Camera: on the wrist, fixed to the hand. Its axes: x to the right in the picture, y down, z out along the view.
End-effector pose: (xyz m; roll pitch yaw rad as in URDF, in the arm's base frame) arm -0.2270 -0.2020 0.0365 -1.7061 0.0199 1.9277
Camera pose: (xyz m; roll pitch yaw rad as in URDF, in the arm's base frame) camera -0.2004 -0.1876 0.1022 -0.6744 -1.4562 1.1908
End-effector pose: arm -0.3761 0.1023 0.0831 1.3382 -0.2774 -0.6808
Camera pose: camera -0.3447 0.1069 0.0182 1.6706 1.2279 -0.7409
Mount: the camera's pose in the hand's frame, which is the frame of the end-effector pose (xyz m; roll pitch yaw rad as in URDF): 0.0029 -0.0611 -0.0385 0.1717 0.2119 -1.5044
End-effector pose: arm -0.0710 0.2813 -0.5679 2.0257 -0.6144 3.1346
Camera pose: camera -0.0957 0.2200 -0.5973 2.4151 0.6474 -2.2632
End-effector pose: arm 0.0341 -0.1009 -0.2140 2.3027 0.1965 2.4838
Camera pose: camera -0.0076 -0.1565 -0.2339 -2.7881 0.6267 -2.1660
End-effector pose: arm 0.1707 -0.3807 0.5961 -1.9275 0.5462 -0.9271
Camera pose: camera 0.1824 -0.4209 0.6550 -1.6243 -0.9444 -0.6797
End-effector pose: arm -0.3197 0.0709 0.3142 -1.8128 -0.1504 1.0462
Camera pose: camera -0.3037 0.0531 0.3824 2.0591 -1.4804 -2.4291
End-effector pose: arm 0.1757 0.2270 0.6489 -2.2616 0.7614 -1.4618
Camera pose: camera 0.1905 0.1768 0.6987 -1.8413 -0.6391 -0.8524
